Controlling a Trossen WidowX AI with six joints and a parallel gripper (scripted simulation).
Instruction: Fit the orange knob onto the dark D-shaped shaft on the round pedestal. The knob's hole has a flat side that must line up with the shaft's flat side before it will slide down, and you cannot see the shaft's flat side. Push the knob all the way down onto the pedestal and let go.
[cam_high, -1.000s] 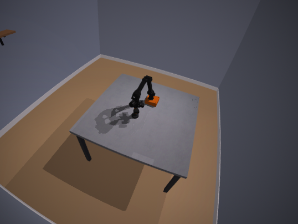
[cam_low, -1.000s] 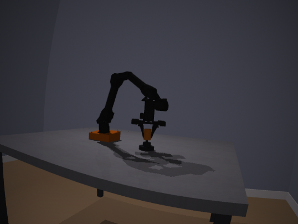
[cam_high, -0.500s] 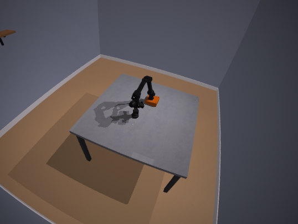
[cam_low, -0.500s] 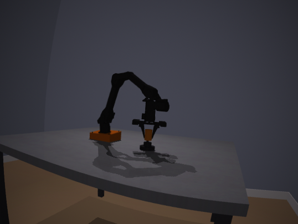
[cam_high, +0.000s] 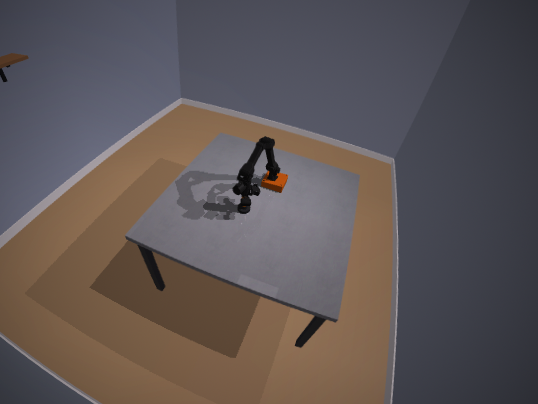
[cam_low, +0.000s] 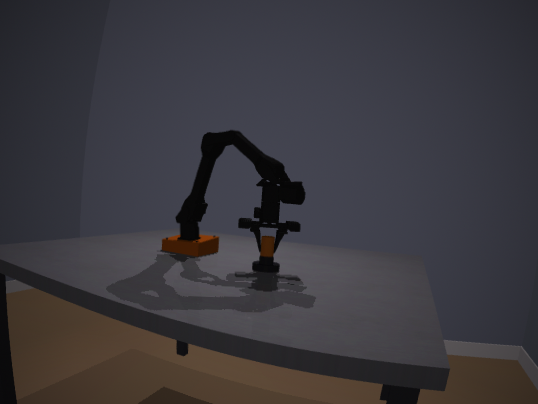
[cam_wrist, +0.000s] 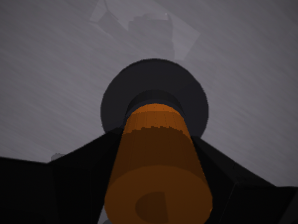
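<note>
My gripper tip is 20 mm below the orange knob. Round my gripper tip: dark round pedestal 20 mm below.
</note>
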